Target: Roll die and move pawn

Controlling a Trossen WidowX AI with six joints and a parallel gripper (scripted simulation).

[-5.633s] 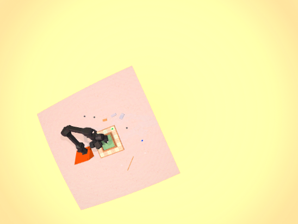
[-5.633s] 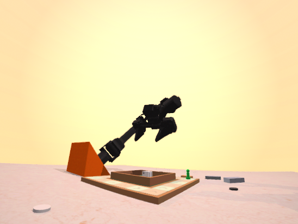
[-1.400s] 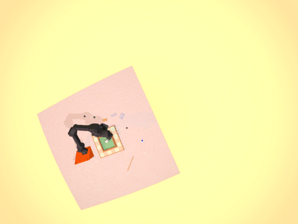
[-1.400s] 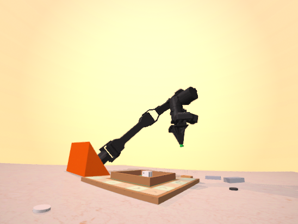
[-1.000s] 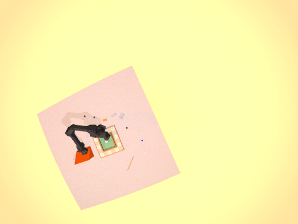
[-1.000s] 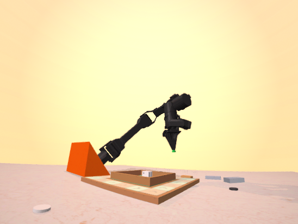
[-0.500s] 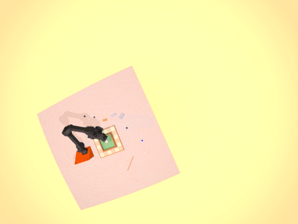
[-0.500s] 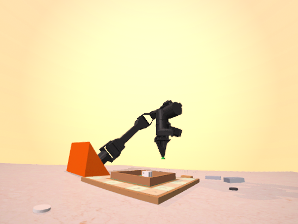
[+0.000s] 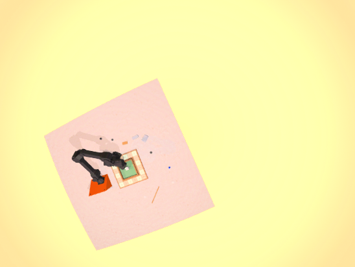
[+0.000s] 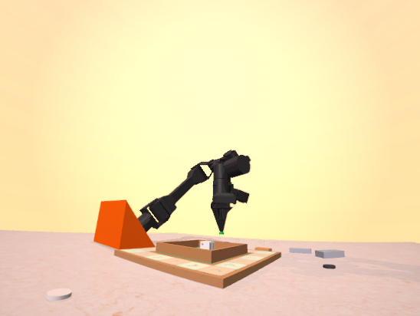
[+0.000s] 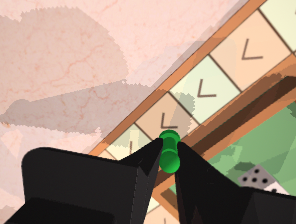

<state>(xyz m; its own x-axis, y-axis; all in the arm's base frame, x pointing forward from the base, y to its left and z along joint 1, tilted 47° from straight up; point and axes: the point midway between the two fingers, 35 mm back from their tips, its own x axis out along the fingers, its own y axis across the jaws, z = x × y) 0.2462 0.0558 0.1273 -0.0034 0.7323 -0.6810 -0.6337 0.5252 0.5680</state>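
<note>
Right now my gripper tip is 3 cm short of the white die, 10 cm to the left of it and 3 cm above it. Round my gripper tip: flat block (8 cm ahead, 12 cm to the left, 5 cm below); then green pawn (1 cm above); then green tray floor (2 cm ahead, 11 cm to the right, 5 cm below).
</note>
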